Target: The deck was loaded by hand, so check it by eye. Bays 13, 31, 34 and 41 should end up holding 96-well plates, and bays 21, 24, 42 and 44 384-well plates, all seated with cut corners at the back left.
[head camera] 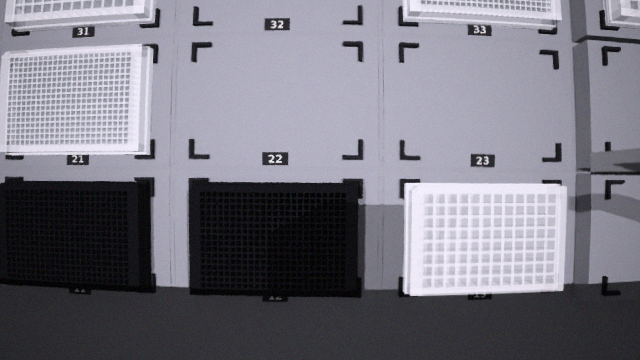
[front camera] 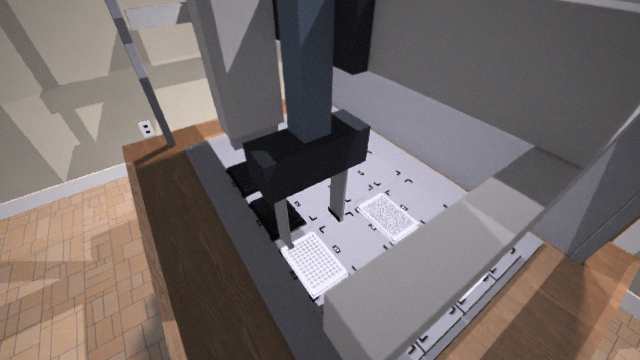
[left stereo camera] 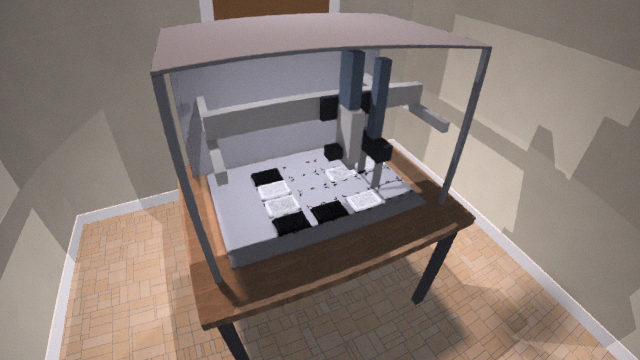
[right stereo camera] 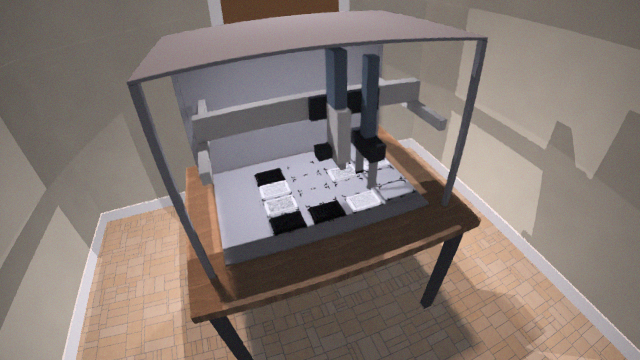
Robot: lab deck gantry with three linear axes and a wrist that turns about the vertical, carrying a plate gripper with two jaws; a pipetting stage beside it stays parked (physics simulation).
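Places are measured from the robot's base along level axes (x ahead, y left, z up), in millimetres.
Pixels of known places: gripper, fingertip midpoint: [head camera: 623,286] [front camera: 312,227] [left stereo camera: 367,179] [right stereo camera: 364,179]; robot's base, origin of the base link: [head camera: 13,280] [front camera: 227,171] [left stereo camera: 279,236] [right stereo camera: 274,235].
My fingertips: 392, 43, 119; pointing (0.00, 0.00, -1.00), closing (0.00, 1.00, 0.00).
Note:
For each thing: its top centre in the pictures, then the offset to it from my fingertips, as dx, dy, dz. "*": a spot on its surface instead.
- white 96-well plate, middle of its top: [head camera: 491,240] [front camera: 313,259] [right stereo camera: 363,199] [left stereo camera: 364,199] +0, +0, -105
- white coarser-welled plate, middle of its top: [left stereo camera: 273,188] [right stereo camera: 274,188] -328, +214, -105
- white plate, surface spot: [head camera: 625,12] * +106, +176, -91
- black plate, middle of its top: [left stereo camera: 266,175] [right stereo camera: 269,175] -328, +321, -105
- Black 384-well plates fill bay 11, surface spot: [head camera: 70,235] * -323, +1, -105
- bay 12, surface spot: [head camera: 275,237] * -162, +1, -113
My gripper [front camera: 312,229] [left stereo camera: 368,179] [right stereo camera: 365,179] is open, with no plate between its jaws. It hangs over the right part of the deck, behind and right of the bay 13 plate in the stereo views. A white 96-well plate [head camera: 490,240] [front camera: 315,265] [left stereo camera: 365,200] sits in bay 13. A white 384-well plate [head camera: 70,100] [left stereo camera: 282,205] sits in bay 21. A white coarser-welled plate [head camera: 80,6] [left stereo camera: 274,190] is in bay 31, partly out of the head view. Part of a white plate [head camera: 625,12] shows in bay 34. A black plate [left stereo camera: 267,176] [right stereo camera: 270,176] is in bay 41.
Black 384-well plates fill bay 11 [head camera: 70,235] and bay 12 [head camera: 275,237]. A white 384-well plate [front camera: 387,217] [left stereo camera: 340,173] is in bay 33. Bays 22, 23 and 32 hold no plate. The parked pipetting stage [left stereo camera: 351,135] stands left of the gripper.

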